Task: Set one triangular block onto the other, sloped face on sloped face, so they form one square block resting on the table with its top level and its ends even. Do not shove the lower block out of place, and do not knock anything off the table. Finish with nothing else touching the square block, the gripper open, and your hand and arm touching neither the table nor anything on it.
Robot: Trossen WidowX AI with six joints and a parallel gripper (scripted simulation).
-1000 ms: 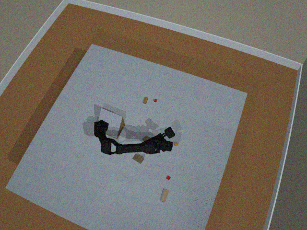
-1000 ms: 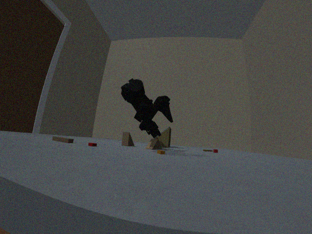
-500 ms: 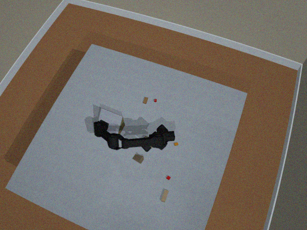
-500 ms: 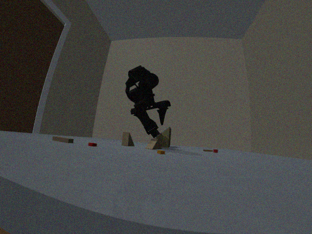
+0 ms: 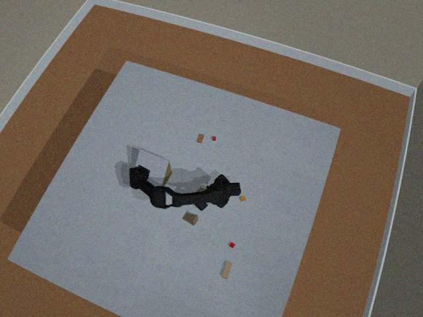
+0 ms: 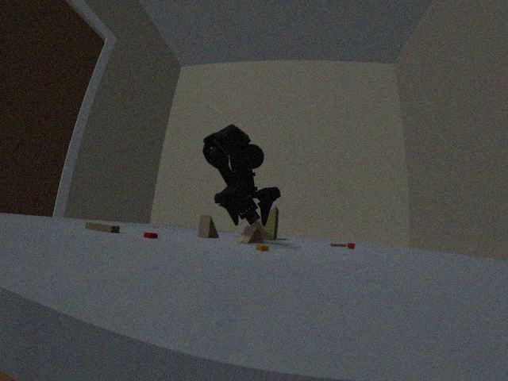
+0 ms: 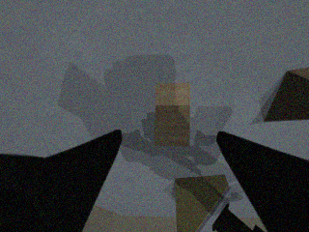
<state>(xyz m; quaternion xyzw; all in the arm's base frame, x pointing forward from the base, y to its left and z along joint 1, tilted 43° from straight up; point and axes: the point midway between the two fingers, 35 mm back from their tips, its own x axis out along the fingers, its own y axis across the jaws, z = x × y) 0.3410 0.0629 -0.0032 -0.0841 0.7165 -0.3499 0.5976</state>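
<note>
Now: gripper tip 20 mm past the triangular block and 20 mm above it. From my gripper tip the other things lie so: orange cube: 150 mm ahead, 70 mm to the left, 40 mm below.
</note>
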